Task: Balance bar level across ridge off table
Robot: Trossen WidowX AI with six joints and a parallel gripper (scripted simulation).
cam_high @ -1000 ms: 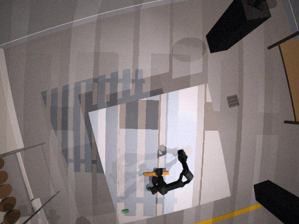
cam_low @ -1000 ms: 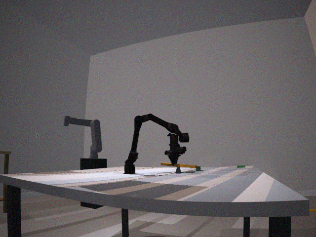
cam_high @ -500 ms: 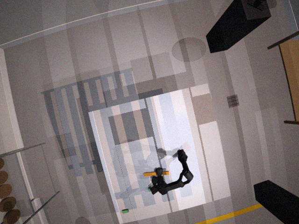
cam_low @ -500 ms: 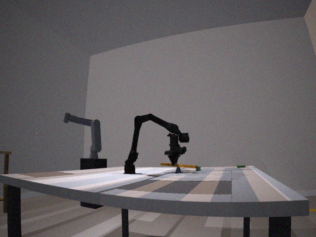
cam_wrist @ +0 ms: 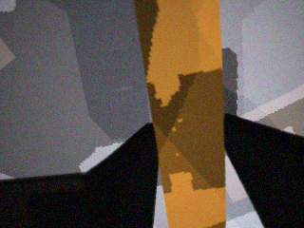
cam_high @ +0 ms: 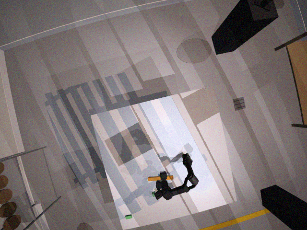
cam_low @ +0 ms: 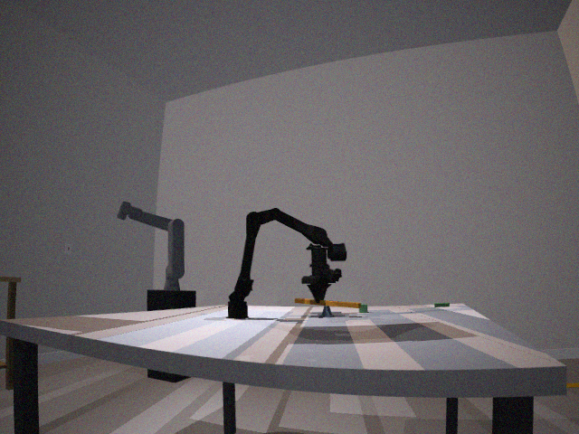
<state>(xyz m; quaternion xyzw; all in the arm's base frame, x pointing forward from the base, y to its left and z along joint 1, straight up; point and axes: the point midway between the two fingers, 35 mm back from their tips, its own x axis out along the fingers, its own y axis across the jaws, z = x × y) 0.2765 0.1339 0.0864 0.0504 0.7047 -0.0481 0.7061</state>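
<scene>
Now: gripper tip 3 cm short of the orange bar.
</scene>
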